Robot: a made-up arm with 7 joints.
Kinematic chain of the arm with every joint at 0, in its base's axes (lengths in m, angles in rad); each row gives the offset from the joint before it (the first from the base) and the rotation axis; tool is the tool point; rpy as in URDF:
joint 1: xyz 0 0 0 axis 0.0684 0.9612 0.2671
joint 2: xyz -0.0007 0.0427 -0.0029 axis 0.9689 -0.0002 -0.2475
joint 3: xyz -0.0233 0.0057 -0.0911 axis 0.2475 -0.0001 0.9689
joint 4: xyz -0.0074 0 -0.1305 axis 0.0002 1 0
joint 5: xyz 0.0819 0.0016 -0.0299 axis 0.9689 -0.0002 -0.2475
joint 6: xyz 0.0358 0 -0.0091 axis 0.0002 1 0
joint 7: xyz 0.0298 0 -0.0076 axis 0.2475 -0.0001 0.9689
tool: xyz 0 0 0 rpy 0 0.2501 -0.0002
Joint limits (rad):
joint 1: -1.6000..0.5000
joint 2: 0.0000..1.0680
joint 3: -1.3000..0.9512
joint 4: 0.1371..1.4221
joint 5: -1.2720..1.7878
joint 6: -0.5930..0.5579
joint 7: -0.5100..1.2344
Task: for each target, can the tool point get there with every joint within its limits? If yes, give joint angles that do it. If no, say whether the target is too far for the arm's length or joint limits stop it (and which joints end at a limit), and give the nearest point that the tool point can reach.
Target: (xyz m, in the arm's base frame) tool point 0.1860 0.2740 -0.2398
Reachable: yes | joints -0.6078 0.7505 -0.0482 1.2566 -0.1614 0.4466 0.8754
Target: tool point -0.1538 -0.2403 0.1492
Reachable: no: joint limits stop it (at a limit: joint 1, joint 2, joint 3, joint 4, joint 6) | nearest point -0.1217 -0.1237 -0.2125 | short by 0.381 m
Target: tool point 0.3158 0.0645 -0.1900
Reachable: yes | joints -0.9440 0.4408 -0.5570 0.7124 -0.1190 0.3018 -0.1805
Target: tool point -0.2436 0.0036 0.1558
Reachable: no: joint limits stop it (at a limit: joint 1, joint 3, joint 4, joint 6) | nearest point -0.1770 0.0376 -0.2400 | short by 0.403 m
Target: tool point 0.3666 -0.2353 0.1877
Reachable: no: too far | nearest point 0.2911 -0.1258 0.0691 | short by 0.178 m
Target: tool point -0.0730 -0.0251 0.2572
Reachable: no: joint limits stop it (at a limit: joint 1, joint 2, joint 4, joint 6) | nearest point 0.1773 0.2012 0.1914 | short by 0.344 m
